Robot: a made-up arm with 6 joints.
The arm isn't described. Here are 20 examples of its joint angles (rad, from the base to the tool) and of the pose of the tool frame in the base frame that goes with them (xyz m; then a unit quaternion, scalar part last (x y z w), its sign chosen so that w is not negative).
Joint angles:
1: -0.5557 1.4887 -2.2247 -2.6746 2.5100 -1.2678
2: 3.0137 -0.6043 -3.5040 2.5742 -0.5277 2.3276
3: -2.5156 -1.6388 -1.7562 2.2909 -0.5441 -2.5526
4: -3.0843 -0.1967 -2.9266 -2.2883 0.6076 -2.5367
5: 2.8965 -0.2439 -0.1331 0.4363 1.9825 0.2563
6: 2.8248 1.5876 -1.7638 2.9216 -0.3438 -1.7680
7: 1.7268 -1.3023 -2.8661 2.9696 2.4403 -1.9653
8: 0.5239 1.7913 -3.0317 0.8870 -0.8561 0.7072
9: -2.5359 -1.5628 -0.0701 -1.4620 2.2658 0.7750
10: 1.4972 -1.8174 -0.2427 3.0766 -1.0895 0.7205
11: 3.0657 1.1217 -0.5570 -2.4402 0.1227 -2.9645
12: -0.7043 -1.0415 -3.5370 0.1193 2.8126 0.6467
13: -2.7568 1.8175 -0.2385 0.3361 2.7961 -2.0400
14: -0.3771 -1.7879 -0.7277 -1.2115 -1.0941 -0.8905
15: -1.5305 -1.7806 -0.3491 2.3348 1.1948 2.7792
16: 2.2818 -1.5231 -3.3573 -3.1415 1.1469 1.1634
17: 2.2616 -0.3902 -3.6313 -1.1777 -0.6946 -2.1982
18: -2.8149 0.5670 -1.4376 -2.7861 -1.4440 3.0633
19: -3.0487 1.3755 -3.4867 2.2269 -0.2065 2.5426
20: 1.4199 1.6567 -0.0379 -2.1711 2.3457 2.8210
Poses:
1: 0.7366 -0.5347 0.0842 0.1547 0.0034 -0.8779 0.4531
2: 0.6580 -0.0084 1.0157 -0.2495 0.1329 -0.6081 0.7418
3: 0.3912 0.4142 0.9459 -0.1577 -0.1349 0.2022 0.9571
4: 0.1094 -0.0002 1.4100 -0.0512 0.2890 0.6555 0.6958
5: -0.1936 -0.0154 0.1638 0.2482 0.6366 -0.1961 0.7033
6: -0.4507 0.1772 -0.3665 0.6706 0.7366 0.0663 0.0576
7: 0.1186 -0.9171 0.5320 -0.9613 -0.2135 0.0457 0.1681
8: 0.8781 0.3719 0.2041 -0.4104 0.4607 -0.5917 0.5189
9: -0.2156 0.0338 0.5422 -0.3057 -0.6841 -0.6258 0.2164
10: 0.0161 0.0862 0.5262 -0.3346 0.8183 0.4029 0.2369
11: -0.0657 -0.0456 -0.1775 0.4365 0.8682 0.1260 0.1997
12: -0.5602 0.4958 0.6433 0.5263 -0.3567 0.7700 0.0536
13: 0.1251 0.0050 0.1687 0.5821 -0.0715 -0.6569 0.4738
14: -0.1550 0.2112 0.8385 -0.2940 0.3690 0.4244 0.7729
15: 0.0592 -0.0950 0.8272 0.1232 0.3387 0.3919 0.8465
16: 0.6596 -0.7658 0.1118 -0.5262 0.8408 -0.1261 0.0193
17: 0.3010 -0.5787 0.9321 0.4014 -0.4342 0.6042 0.5341
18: -0.5737 -0.2422 0.3067 -0.1203 0.9391 -0.1262 0.2962
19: -0.9121 0.0072 0.7078 0.3427 -0.4294 -0.5748 0.6065
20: 0.0972 -0.1866 0.0422 0.3904 0.7523 0.4915 0.2003
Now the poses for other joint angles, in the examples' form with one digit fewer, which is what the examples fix.
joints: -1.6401 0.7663 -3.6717 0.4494 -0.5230 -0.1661
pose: -0.075 -0.205 1.194 -0.159 0.032 0.760 0.630
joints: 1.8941 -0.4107 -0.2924 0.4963 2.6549 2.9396
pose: -0.135 0.196 0.333 0.484 -0.248 0.439 0.715
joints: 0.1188 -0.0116 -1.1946 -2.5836 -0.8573 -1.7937
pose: 0.568 0.148 0.503 -0.692 0.661 0.034 0.287
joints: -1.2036 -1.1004 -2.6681 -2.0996 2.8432 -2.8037
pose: -0.360 0.637 0.824 0.924 -0.277 0.036 0.261
